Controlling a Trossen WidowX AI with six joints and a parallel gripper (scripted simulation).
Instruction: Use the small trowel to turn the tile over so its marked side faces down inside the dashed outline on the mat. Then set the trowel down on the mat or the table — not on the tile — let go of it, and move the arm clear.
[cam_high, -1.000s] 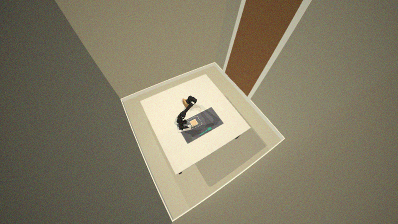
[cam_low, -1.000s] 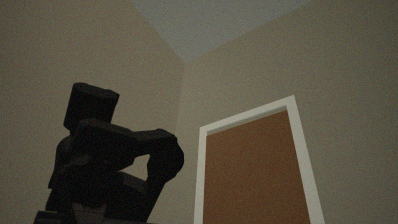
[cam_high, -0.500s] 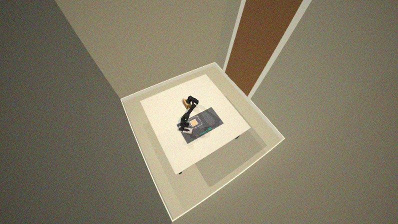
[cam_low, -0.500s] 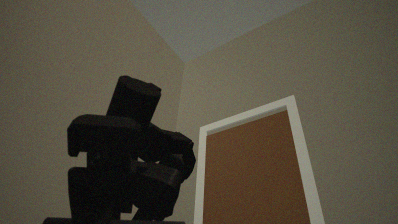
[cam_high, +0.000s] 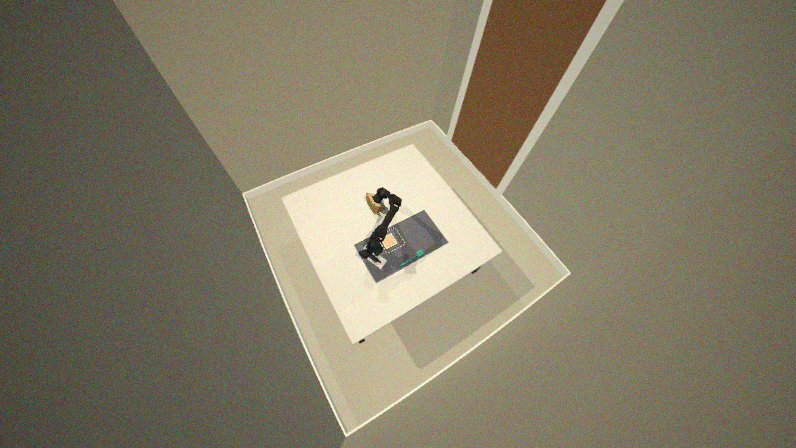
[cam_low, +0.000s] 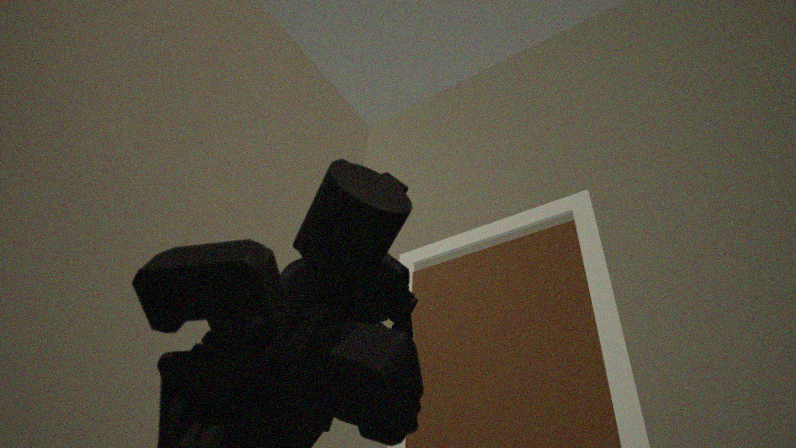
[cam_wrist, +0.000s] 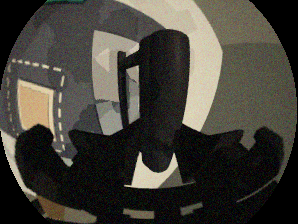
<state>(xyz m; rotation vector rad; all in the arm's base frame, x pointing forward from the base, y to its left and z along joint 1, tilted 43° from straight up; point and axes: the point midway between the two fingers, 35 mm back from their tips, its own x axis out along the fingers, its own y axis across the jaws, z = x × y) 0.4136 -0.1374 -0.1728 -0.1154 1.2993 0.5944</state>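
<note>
The small trowel is 20 mm to the left of my gripper tip and 20 mm behind it. The rest, counted from my gripper tip: dark grey mat (280 mm to the left, 70 mm below, 30 mm behind); then tan tile (200 mm to the left, 80 mm behind, 50 mm below); then green trowel (330 mm to the left, 110 mm ahead, 50 mm below).
</note>
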